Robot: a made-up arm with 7 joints.
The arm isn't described. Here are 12 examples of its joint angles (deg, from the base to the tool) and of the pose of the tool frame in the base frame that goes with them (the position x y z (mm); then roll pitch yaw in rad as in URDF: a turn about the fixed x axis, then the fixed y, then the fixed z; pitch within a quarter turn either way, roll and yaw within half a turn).
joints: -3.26 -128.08 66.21 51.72 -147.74 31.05 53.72
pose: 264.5 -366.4 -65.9 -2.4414 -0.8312 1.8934
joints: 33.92 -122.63 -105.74 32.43 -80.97 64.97 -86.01
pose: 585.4 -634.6 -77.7 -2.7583 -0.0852 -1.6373
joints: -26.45 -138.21 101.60 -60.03 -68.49 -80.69 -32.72
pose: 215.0 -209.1 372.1 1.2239 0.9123 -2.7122
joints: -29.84 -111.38 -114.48 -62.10 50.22 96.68 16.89
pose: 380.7 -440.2 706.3 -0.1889 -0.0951 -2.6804
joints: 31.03 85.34 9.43 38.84 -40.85 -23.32 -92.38
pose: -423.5 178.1 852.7 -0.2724 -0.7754 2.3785
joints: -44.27 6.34 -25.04 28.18 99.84 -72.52 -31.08
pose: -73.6 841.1 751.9 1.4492 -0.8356 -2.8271
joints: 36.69 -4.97 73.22 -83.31 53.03 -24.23 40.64
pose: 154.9 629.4 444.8 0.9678 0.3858 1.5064
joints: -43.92 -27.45 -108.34 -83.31 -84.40 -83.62 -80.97
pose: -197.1 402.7 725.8 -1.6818 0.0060 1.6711
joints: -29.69 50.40 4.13 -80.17 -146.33 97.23 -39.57
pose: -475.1 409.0 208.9 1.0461 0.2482 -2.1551
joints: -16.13 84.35 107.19 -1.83 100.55 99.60 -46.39
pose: -539.7 -165.4 104.6 -1.2950 0.0275 -2.2324
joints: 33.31 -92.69 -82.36 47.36 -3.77 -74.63 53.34
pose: 661.6 -340.2 87.4 -1.3500 0.9078 -2.5179
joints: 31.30 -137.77 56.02 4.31 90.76 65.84 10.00
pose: -32.4 -481.3 -39.4 -0.9561 0.0872 2.1126
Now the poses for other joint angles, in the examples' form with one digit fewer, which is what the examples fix.
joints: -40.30 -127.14 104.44 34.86 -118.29 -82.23 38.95
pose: 671 -254 501 1.384 -0.042 1.506
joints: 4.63 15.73 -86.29 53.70 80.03 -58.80 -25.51
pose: -239 790 594 2.037 -0.161 -2.737
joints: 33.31 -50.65 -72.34 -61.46 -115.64 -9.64 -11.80
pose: 528 101 310 0.238 -0.544 1.331
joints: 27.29 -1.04 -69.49 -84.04 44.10 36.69 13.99
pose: 281 635 375 -1.255 0.271 -0.225
